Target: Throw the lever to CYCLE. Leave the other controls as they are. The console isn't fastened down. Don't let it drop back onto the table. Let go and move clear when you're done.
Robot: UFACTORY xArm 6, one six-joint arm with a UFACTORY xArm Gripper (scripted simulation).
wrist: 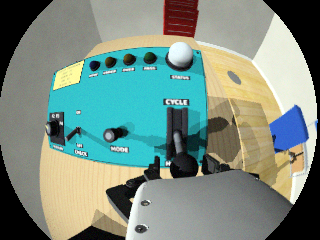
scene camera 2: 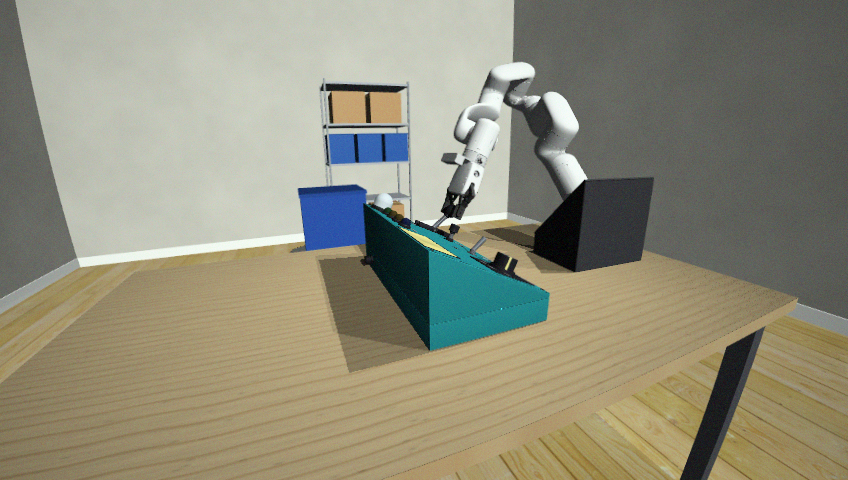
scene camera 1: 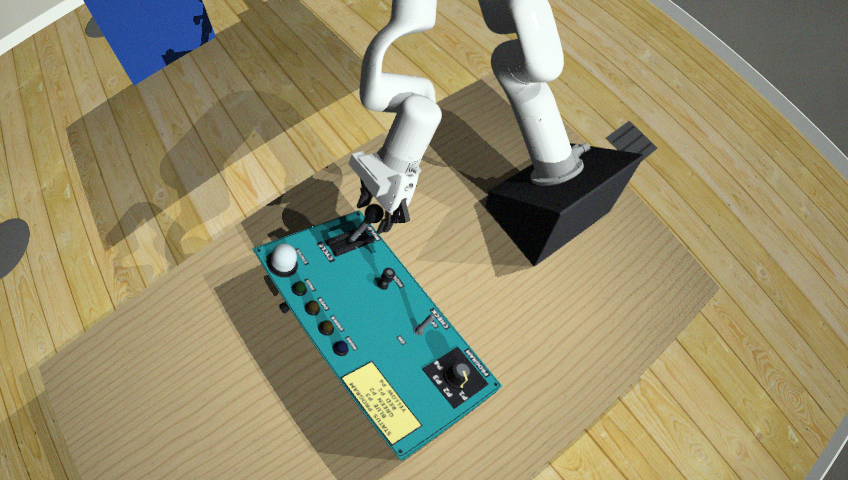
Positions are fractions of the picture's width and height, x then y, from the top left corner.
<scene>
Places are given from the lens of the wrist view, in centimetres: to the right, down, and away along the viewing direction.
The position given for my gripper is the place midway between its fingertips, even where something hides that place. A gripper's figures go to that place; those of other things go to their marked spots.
my gripper (wrist: 0.57,0.69): 4, 6, 14
teal console (wrist: 0.42,0.40): -5, -5, 20
</scene>
